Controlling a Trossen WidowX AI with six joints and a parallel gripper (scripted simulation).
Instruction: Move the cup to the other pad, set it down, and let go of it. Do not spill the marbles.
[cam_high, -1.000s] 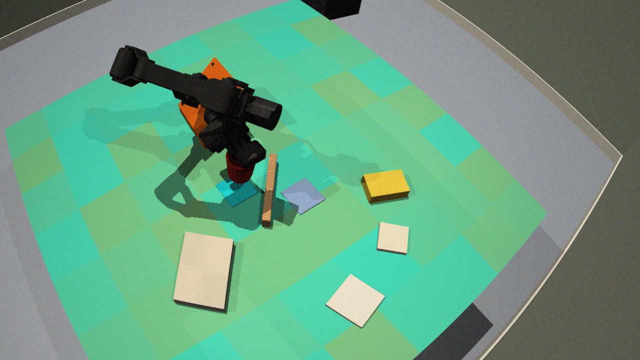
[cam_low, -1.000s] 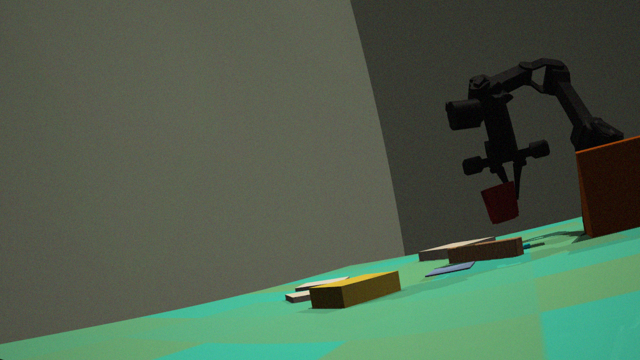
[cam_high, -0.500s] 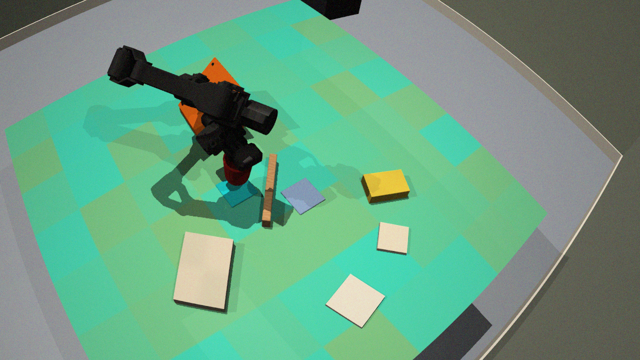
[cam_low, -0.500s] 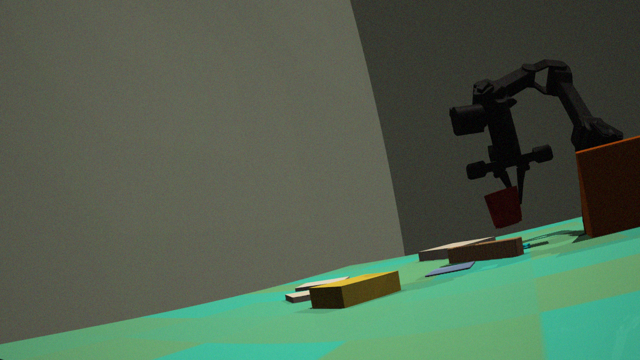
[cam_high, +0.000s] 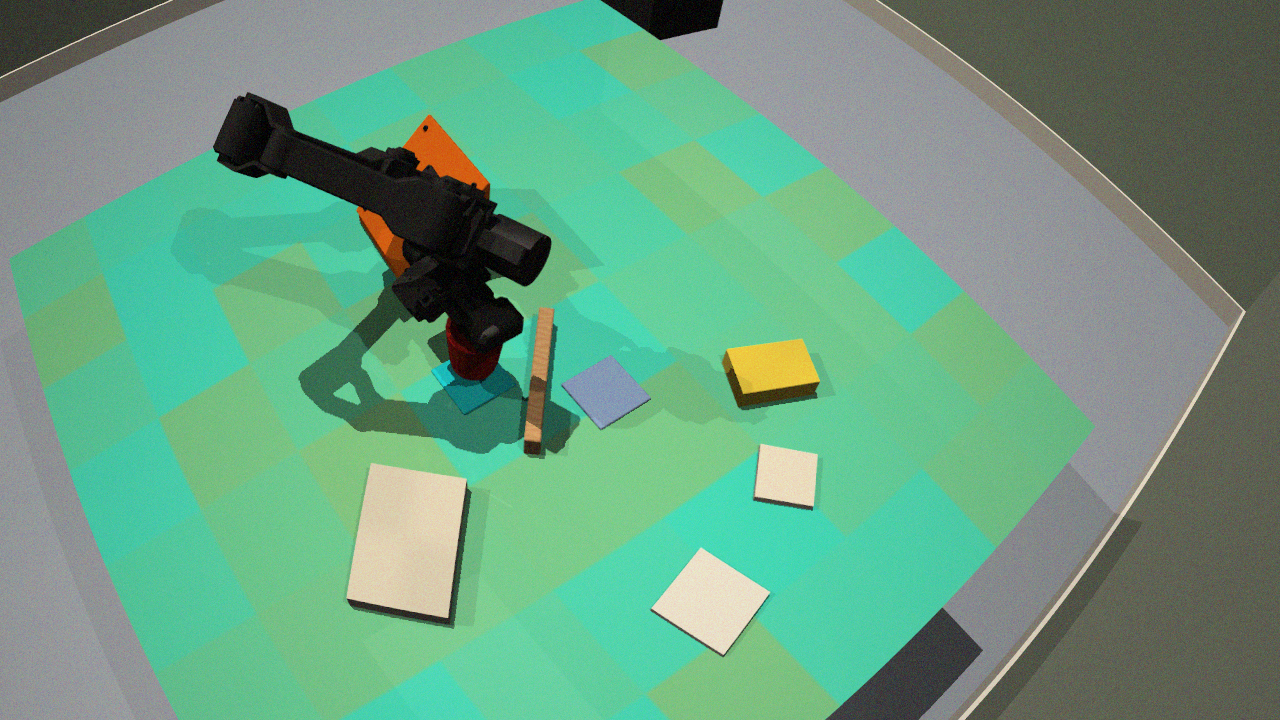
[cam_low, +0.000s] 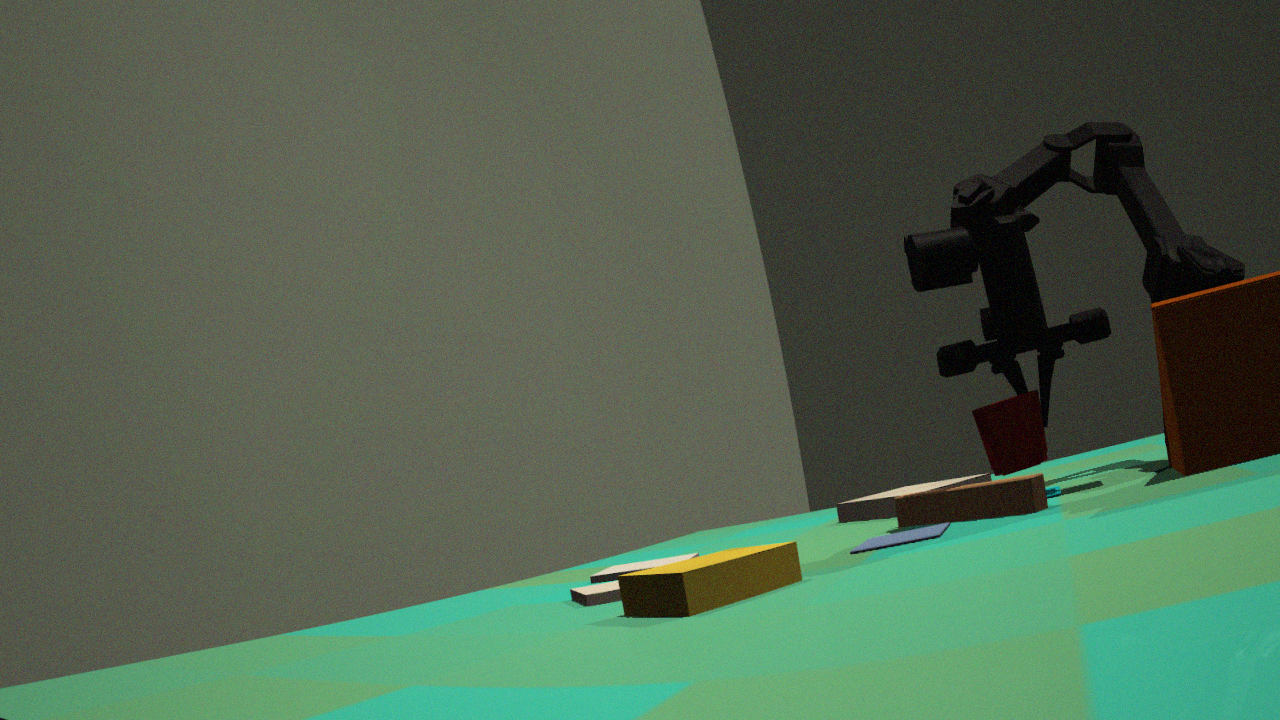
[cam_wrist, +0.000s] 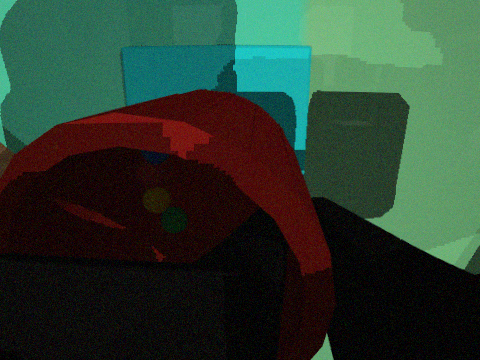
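Now: gripper tip 80 mm above the teal pad and 30 mm short of it. Also, from my gripper tip: grey-blue pad: 140 mm to the left, 130 mm ahead, 80 mm below; red cup: 30 mm ahead; wooden bar: 80 mm ahead, 70 mm to the left, 60 mm below.
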